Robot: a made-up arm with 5 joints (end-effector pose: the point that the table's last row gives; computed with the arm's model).
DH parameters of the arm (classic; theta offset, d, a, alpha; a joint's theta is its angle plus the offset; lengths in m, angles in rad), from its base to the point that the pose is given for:
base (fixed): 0 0.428 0.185 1.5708
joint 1: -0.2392 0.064 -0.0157 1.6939
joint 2: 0 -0.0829 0.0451 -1.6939
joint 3: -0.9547 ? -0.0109 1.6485
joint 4: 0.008 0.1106 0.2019 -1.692
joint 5: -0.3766 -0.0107 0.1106 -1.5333
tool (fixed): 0.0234 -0.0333 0 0
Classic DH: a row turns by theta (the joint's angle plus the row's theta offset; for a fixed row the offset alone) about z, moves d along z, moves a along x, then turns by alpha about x.
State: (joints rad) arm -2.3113 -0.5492 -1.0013 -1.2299 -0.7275
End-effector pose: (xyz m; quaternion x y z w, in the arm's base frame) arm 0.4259 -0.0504 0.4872 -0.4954 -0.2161 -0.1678 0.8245
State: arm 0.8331 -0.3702 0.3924 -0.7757 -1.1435
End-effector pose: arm 0.2789 -0.0198 0.2999 -0.4208 0.5687 0.2841 0.6472
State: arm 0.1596 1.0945 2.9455 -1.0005 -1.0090
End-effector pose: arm 0.3709 -0.2244 0.6404 -0.5675 0.0580 -0.4299 0.6998
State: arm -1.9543 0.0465 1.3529 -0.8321 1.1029
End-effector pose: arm 0.1445 0.0644 0.1817 0.3731 0.4405 0.1433 0.8038
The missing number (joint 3, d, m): 0.0919
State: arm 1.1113 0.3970 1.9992 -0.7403 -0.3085
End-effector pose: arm 0.2825 -0.0979 0.7489 -0.2913 -0.5048 -0.0771 0.8089
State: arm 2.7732 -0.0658 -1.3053 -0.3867 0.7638
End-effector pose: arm 0.4087 -0.0425 0.3658 -0.0242 -0.3327 0.1867 0.9241
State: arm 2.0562 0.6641 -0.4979 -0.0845 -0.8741
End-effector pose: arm 0.3507 -0.0215 0.2719 0.2314 0.4325 0.2181 0.8437
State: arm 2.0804 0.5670 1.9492 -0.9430 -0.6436
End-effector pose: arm 0.0555 -0.1350 0.6893 -0.2069 -0.6713 -0.2910 0.6495
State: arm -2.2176 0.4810 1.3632 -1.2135 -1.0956
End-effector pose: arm -0.0149 -0.0723 0.3947 -0.0267 -0.9076 -0.3659 0.2041
